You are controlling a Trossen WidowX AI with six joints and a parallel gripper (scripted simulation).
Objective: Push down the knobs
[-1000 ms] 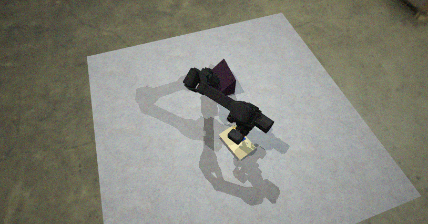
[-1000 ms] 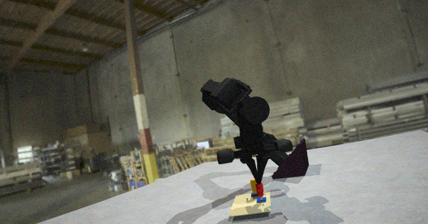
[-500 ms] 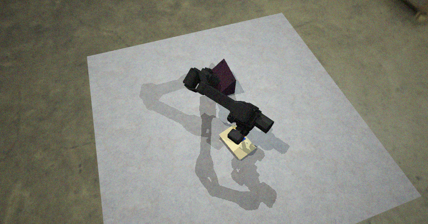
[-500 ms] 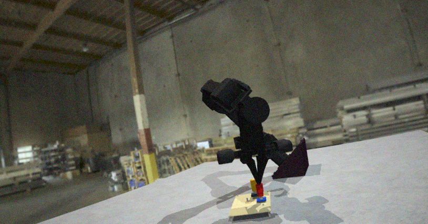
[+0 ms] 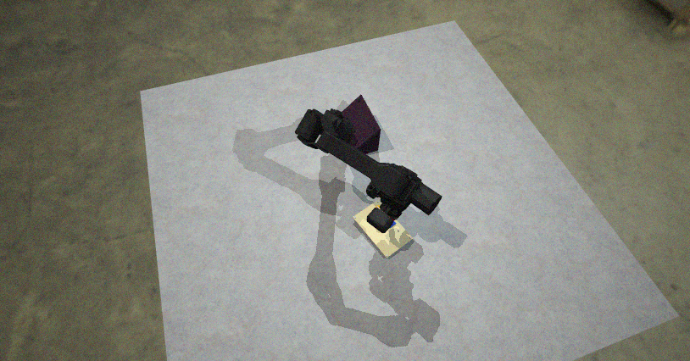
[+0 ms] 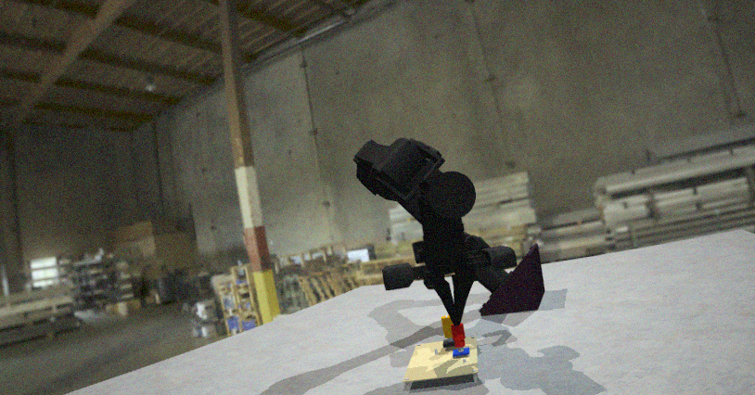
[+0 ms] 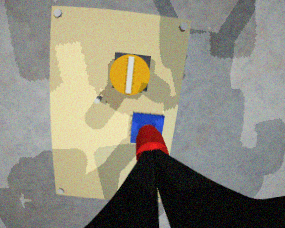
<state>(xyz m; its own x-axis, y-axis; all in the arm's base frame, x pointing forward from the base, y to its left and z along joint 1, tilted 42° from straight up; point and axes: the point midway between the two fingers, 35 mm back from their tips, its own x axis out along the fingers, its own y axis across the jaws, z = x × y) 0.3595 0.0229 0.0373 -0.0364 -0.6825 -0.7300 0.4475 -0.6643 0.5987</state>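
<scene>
Right now the red knob is 1 cm below my gripper tip. The rest, counted from my gripper tip: yellow knob: 4 cm behind, 3 cm to the right, 1 cm below.
</scene>
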